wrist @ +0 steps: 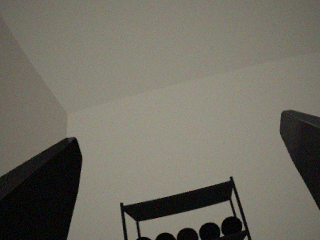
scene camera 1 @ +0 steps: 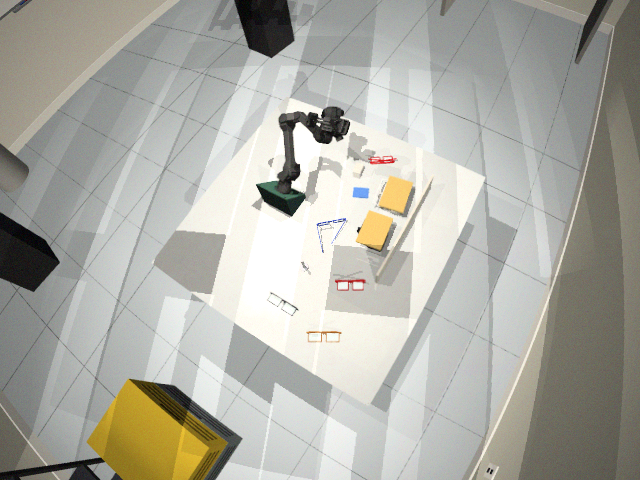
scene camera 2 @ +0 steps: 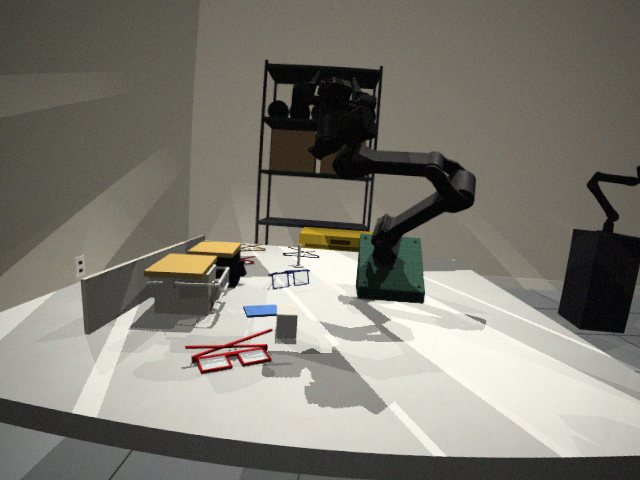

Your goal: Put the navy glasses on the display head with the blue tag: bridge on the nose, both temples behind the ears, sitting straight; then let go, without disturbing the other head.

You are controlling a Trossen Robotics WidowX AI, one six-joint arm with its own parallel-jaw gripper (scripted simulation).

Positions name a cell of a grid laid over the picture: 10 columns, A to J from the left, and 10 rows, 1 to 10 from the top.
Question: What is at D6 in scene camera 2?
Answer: A yellow-topped display head.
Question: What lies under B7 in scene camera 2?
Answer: A low wall panel.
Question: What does the gripper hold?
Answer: Nothing.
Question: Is the gripper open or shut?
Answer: Open.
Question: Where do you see a yellow-topped display head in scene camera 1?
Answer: At G5
